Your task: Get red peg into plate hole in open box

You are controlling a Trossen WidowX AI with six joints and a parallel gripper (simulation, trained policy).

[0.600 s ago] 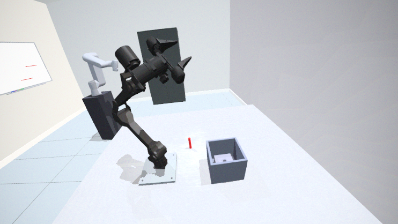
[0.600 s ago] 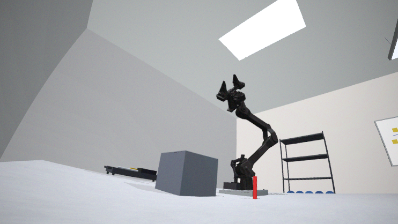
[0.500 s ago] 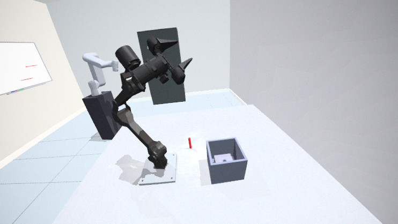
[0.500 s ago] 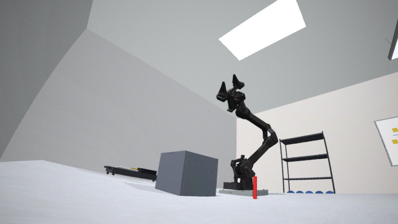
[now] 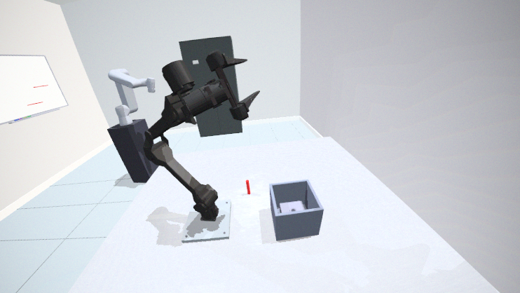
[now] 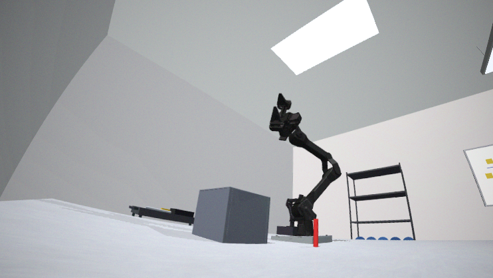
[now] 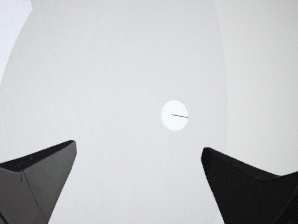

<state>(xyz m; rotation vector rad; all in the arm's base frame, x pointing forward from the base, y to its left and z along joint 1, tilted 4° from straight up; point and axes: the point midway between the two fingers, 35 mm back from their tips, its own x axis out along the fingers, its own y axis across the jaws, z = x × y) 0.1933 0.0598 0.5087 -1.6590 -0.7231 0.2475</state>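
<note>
The red peg is 50 cm below my gripper tip, 10 cm to the left of it and 8 cm behind it.
</note>
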